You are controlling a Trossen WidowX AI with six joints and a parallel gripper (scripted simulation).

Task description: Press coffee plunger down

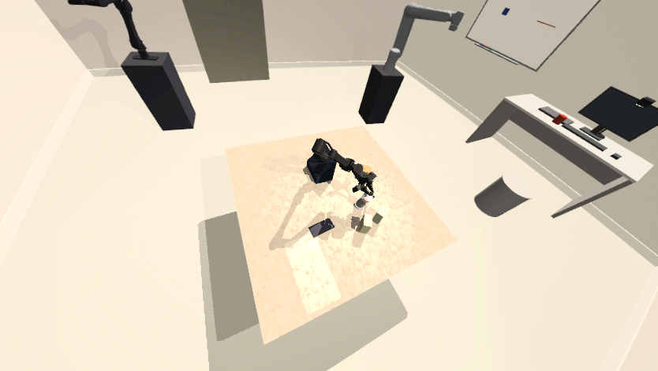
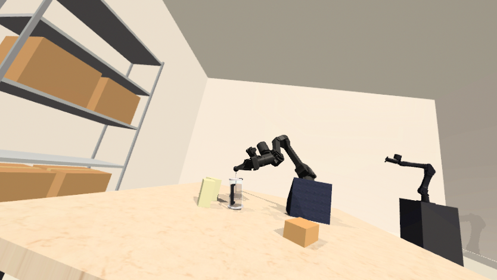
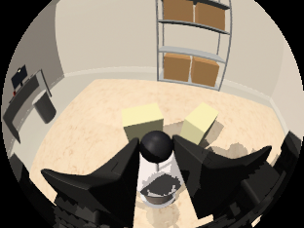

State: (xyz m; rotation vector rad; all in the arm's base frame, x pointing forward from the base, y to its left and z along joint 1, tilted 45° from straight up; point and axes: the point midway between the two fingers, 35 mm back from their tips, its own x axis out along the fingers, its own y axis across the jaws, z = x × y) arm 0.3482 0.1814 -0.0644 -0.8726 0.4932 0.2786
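My gripper tip is 20 mm past the glass coffee press, 10 mm to the right of it and 90 mm above it.
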